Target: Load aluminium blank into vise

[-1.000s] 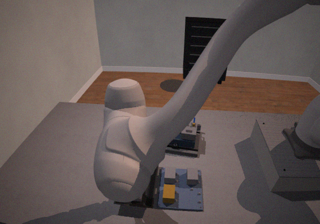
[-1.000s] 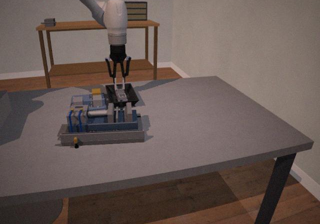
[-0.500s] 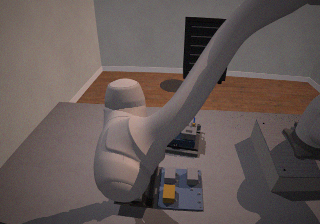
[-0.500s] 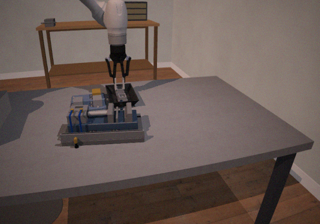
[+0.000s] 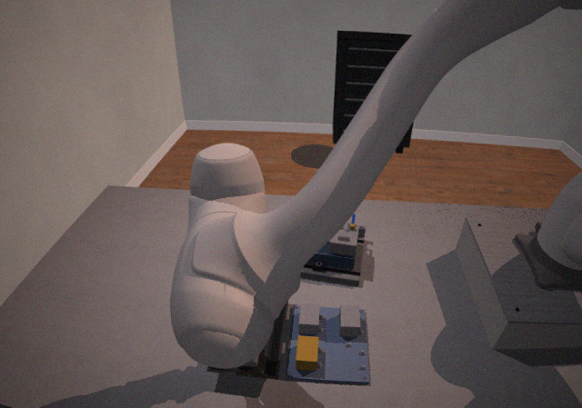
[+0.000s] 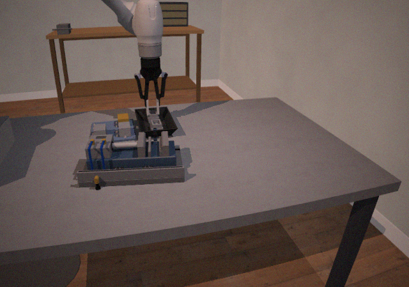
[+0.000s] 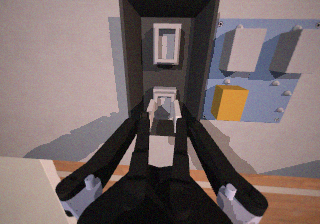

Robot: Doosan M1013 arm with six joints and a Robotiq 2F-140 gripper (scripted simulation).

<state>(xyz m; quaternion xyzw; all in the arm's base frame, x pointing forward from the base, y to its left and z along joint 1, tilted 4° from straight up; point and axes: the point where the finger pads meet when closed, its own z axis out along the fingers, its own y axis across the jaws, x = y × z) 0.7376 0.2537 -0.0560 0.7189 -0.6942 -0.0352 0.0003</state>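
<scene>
Right now my hand is 16 cm past the infeed plate, 7 cm above it and 6 cm to the left of it. Round my hand: blue vise (34 cm to the right, 9 cm behind, 3 cm below); brass blank (12 cm behind, 5 cm below, 1 cm to the right); aluminium blank (12 cm behind, 10 cm to the right, 5 cm below).
</scene>
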